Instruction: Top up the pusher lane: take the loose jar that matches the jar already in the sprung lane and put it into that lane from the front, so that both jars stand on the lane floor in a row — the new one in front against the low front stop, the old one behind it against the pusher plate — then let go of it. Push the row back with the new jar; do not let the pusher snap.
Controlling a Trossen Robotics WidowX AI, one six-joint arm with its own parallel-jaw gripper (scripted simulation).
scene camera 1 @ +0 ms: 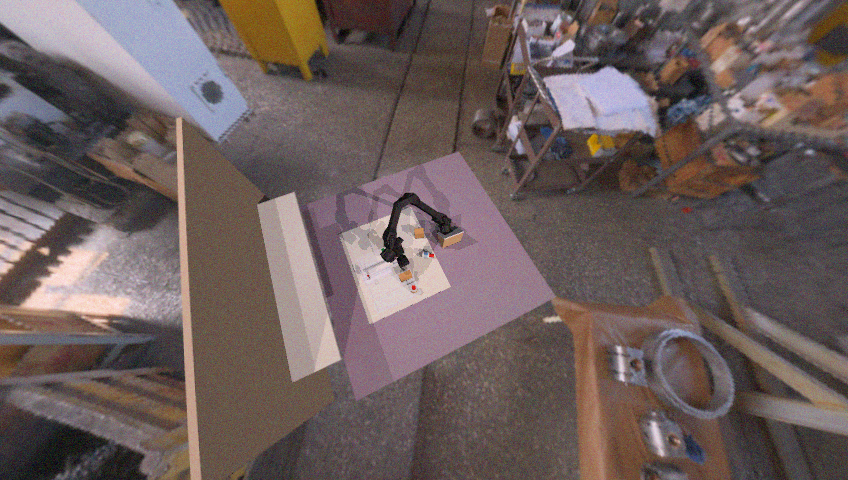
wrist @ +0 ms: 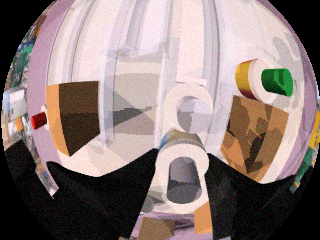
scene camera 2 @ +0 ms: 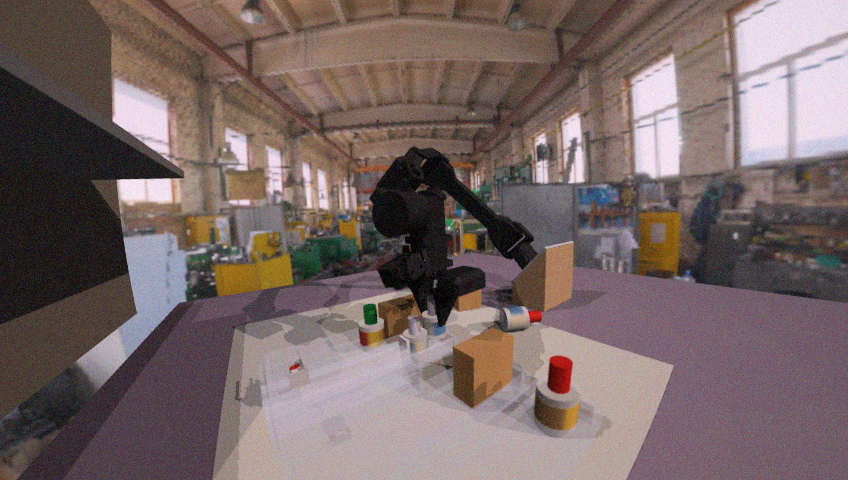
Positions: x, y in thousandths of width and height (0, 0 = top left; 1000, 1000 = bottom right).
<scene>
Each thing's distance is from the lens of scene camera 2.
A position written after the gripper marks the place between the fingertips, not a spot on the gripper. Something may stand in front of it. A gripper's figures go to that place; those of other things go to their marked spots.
gripper (scene camera 2: 511, 670): 44 cm
brown box (scene camera 2: 570, 759): 32 cm
brown box (scene camera 2: 465, 651): 47 cm
</scene>
